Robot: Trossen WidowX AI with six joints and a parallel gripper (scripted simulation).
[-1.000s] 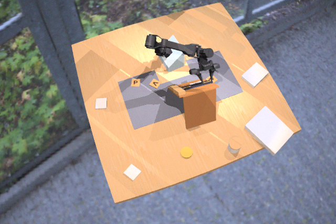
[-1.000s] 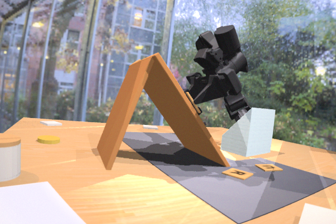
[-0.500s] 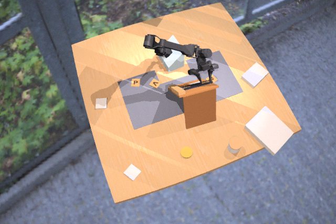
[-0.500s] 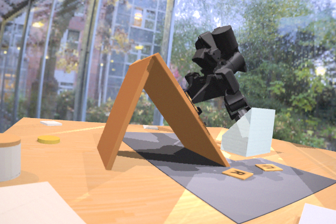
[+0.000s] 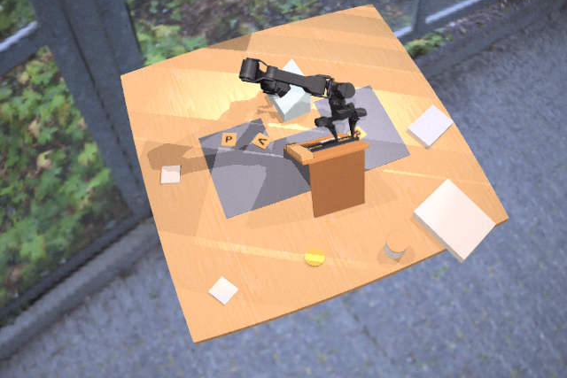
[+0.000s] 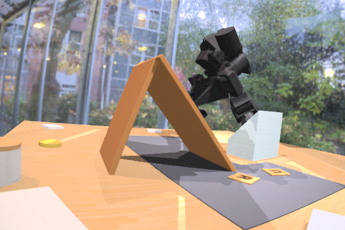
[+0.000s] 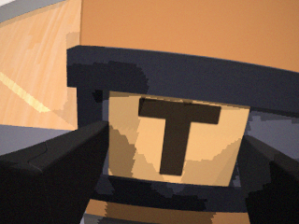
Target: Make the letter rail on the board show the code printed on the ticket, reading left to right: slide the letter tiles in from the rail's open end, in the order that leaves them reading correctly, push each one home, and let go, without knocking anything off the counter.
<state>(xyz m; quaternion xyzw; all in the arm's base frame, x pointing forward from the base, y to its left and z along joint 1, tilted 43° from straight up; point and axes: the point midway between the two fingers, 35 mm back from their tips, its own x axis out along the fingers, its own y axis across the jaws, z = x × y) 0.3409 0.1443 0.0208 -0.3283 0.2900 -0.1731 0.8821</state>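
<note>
Right now my gripper tip is 70 mm past the white ticket, 20 mm to the left of it and 80 mm above it. Round my gripper tip: t tile: right at my gripper tip; then grey mat: 170 mm behind, 100 mm to the right, 170 mm below.
</note>
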